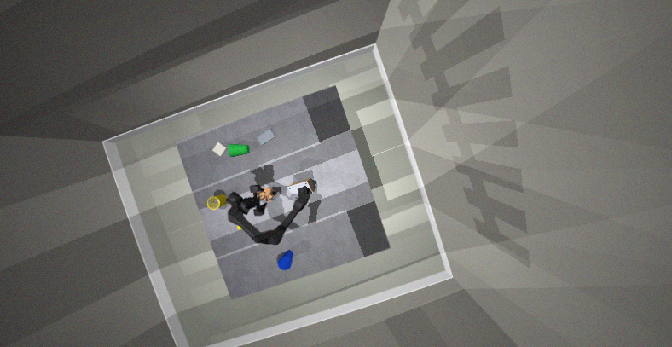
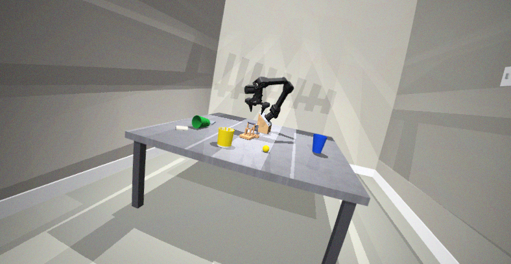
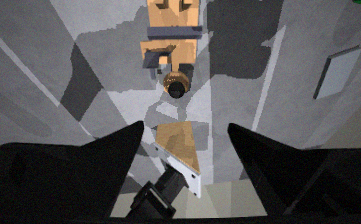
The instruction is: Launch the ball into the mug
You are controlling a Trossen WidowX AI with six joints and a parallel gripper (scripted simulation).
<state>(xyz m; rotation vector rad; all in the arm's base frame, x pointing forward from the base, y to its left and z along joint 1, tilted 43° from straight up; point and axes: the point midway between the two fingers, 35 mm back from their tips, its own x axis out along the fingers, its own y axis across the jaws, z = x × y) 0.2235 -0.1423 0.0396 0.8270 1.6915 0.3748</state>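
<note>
My gripper tip is 10 mm past the small black ball, 10 mm to the right of it and 110 mm above it. From my gripper tip the other things lie so: yellow ball 350 mm ahead, 130 mm to the left, 150 mm below; wooden catapult 60 mm ahead, 10 mm to the left, 120 mm below; yellow mug 390 mm ahead, 110 mm to the right, 140 mm below.
</note>
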